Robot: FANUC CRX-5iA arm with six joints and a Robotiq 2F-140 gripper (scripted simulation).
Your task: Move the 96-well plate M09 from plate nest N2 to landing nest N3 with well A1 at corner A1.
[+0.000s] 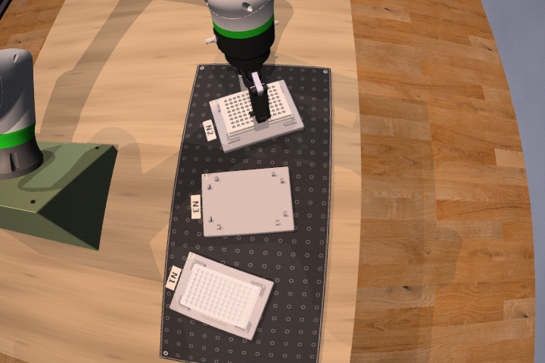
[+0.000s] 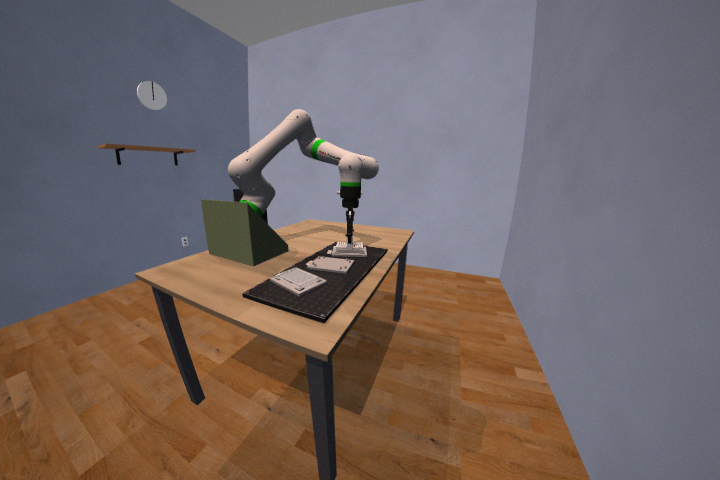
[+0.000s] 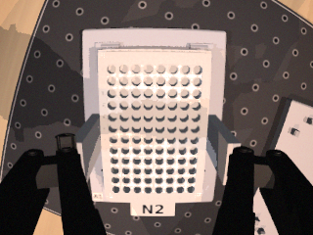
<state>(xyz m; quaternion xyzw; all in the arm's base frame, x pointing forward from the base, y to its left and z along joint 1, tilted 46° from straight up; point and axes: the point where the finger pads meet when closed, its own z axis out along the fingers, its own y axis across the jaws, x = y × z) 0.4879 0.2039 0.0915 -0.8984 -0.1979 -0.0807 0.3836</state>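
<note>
Now: hand 50 mm above the nest N2. The rest, counted from my hand: A1 mark: 140 mm to the right, 80 mm behind, 40 mm below; then landing nest N3: 180 mm to the right, 50 mm below, 10 mm ahead; then N2 label: 90 mm behind, 50 mm below, 40 mm to the right.
</note>
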